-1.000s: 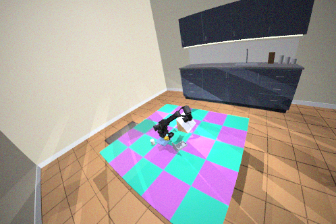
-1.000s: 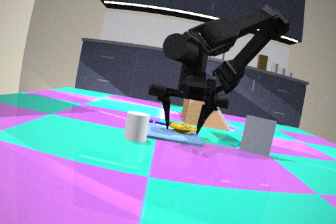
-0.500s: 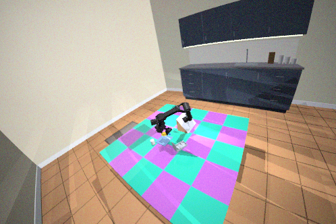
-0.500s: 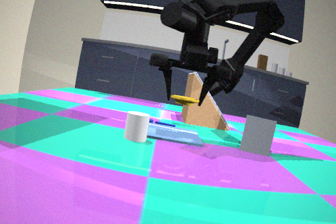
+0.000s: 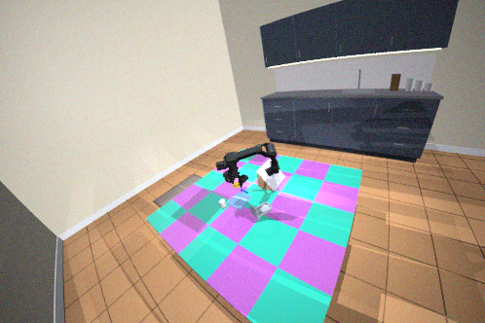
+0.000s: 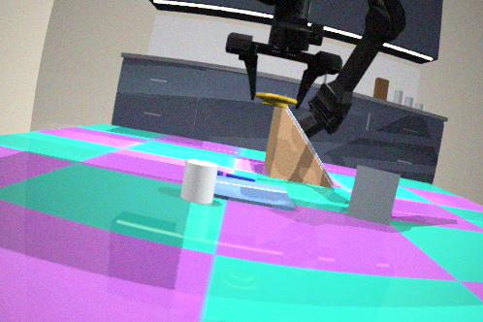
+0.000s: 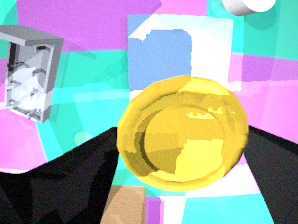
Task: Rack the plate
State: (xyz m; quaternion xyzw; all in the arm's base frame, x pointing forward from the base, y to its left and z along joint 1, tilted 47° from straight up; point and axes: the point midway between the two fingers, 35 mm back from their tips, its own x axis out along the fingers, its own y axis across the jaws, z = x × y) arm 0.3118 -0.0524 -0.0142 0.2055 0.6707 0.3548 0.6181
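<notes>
Now: gripper tip 2 cm past the grey dish rack, 19 cm to the right of it and 12 cm above it. Round my gripper tip: yellow plate 1 cm above; blue spoon 9 cm behind, 7 cm to the right, 14 cm below; pale blue mat 1 cm ahead, 1 cm to the right, 14 cm below.
</notes>
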